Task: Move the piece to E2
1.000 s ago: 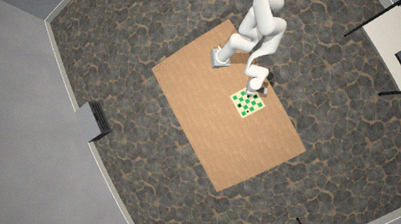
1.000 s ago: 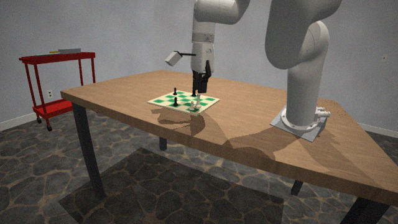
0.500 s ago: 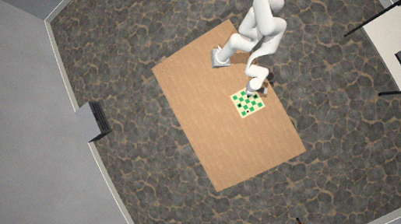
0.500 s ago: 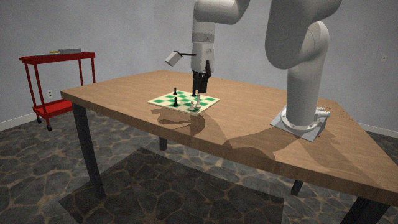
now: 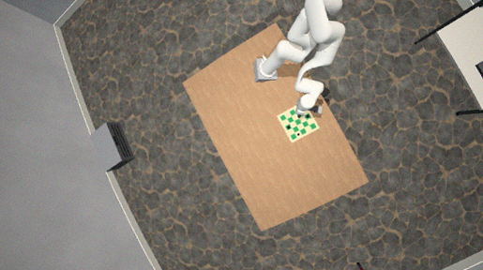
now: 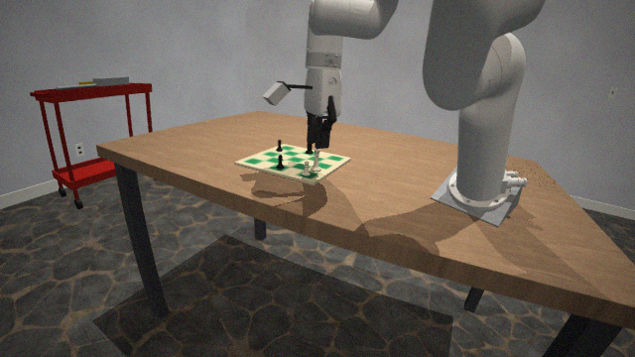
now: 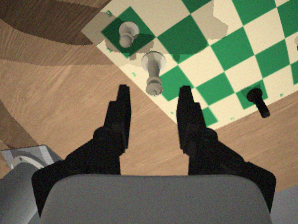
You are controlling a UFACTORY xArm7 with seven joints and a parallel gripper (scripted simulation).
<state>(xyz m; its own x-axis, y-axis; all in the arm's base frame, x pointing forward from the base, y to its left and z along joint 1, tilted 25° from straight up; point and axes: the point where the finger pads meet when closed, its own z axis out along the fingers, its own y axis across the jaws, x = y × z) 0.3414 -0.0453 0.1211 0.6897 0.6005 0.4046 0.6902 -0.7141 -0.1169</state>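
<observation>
The white piece lies 50 mm below my hand. The rest, counted from my hand: black piece 70 mm ahead, 120 mm to the right, 60 mm below; then white pawn 10 mm ahead, 40 mm to the left, 60 mm below; then cream chessboard 70 mm ahead, 40 mm to the right, 80 mm below.
</observation>
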